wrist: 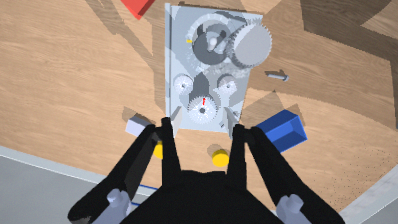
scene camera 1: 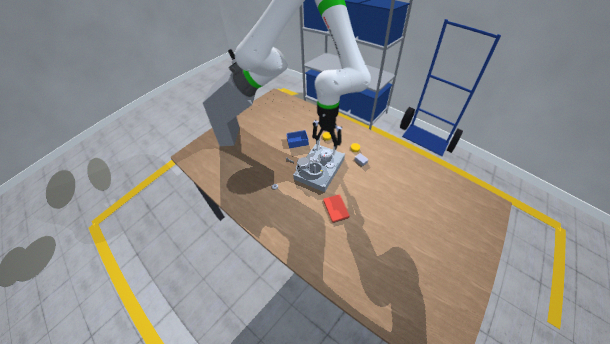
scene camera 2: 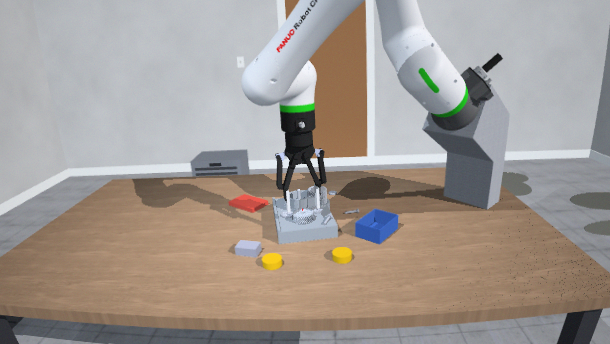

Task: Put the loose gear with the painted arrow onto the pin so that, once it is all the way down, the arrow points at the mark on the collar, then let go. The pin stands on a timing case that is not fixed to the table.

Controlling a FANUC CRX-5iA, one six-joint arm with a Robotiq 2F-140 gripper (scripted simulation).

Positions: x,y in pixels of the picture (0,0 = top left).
Scene:
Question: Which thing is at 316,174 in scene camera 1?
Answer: A grey timing case.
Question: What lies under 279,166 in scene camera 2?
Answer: The gripper.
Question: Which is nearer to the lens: the grey timing case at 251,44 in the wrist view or the blue bin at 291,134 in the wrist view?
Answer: The grey timing case.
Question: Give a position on a blue bin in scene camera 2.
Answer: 386,224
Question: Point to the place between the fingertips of the gripper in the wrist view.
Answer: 202,113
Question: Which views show the grey timing case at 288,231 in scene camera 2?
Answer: The wrist view, scene camera 1 and scene camera 2: all of them.

